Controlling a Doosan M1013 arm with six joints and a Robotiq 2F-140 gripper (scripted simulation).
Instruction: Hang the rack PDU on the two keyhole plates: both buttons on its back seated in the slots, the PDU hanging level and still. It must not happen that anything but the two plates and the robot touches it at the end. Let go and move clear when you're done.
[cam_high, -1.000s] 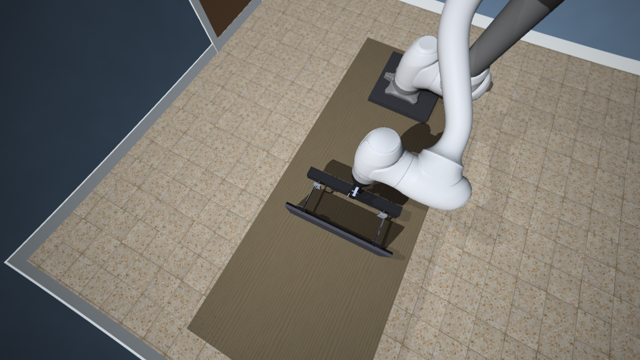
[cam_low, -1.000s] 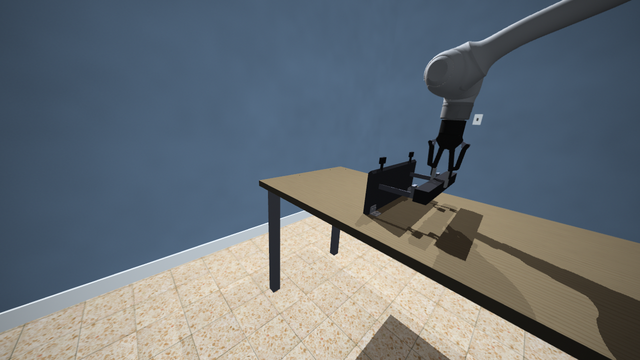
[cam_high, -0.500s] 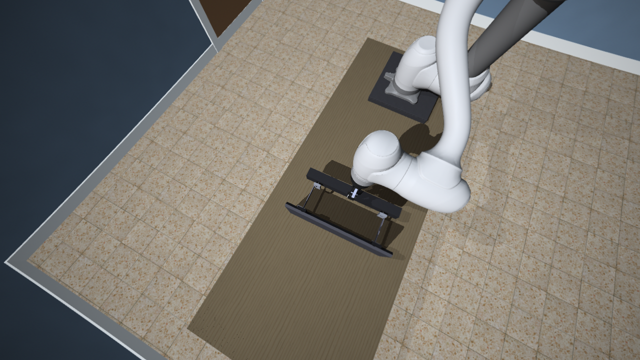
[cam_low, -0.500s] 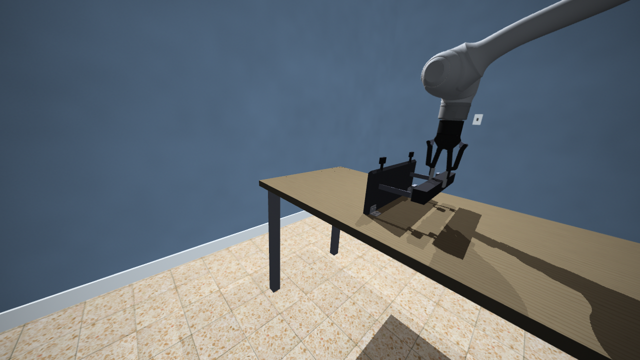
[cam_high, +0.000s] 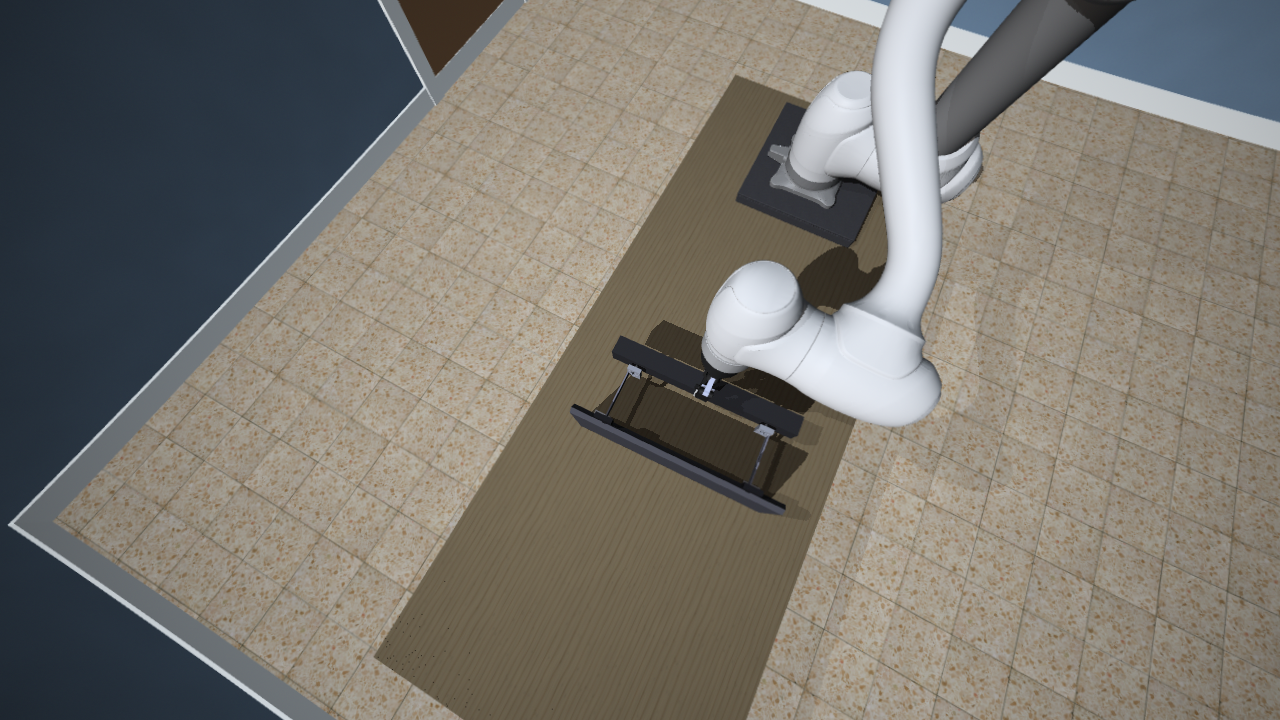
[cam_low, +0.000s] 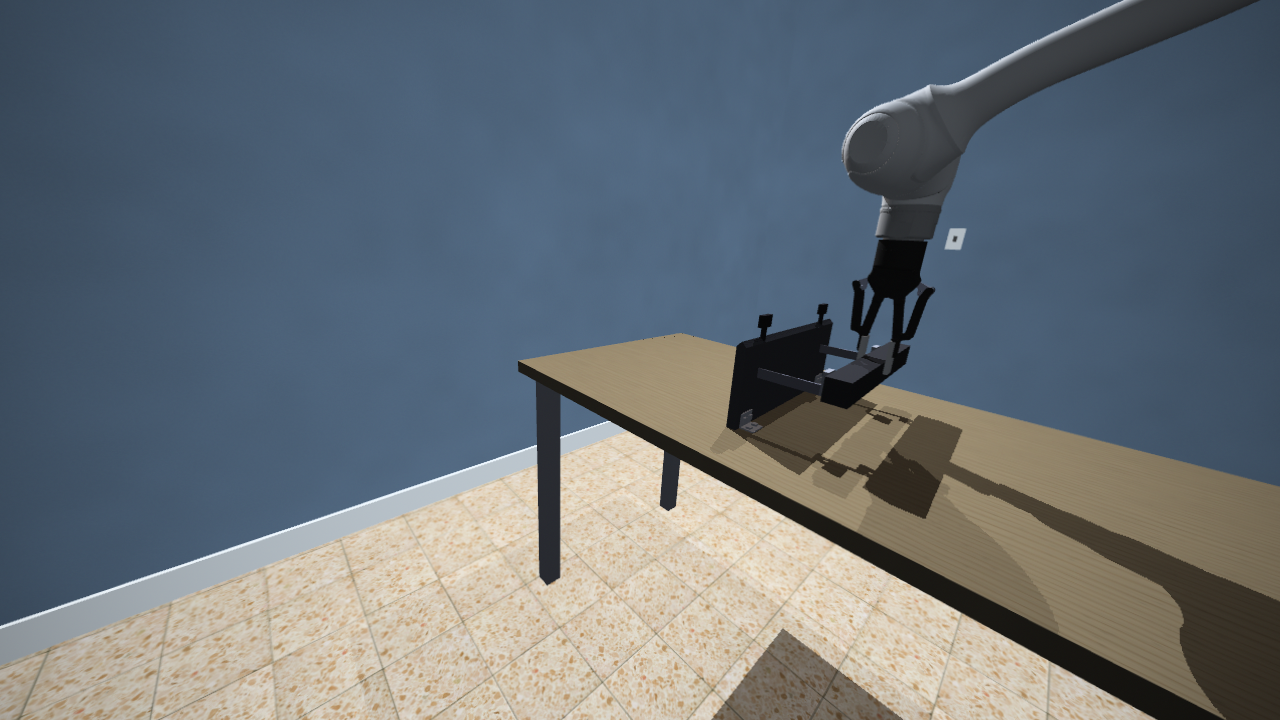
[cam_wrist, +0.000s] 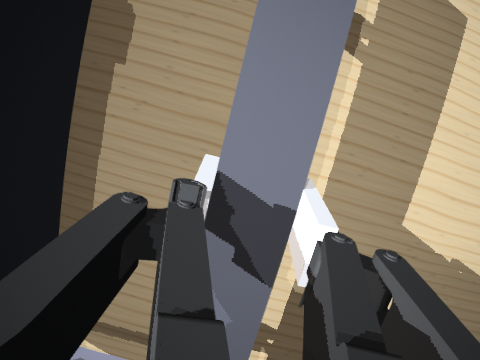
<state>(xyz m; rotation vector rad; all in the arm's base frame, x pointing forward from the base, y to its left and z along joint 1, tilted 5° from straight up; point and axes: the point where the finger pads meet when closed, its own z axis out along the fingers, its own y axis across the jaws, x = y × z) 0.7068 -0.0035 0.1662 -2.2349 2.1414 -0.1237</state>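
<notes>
My gripper is now 2 cm short of the rack PDU and 3 cm above it. The rest, counted from my hand: upright panel: 17 cm ahead, 1 cm to the left, 7 cm below.
</notes>
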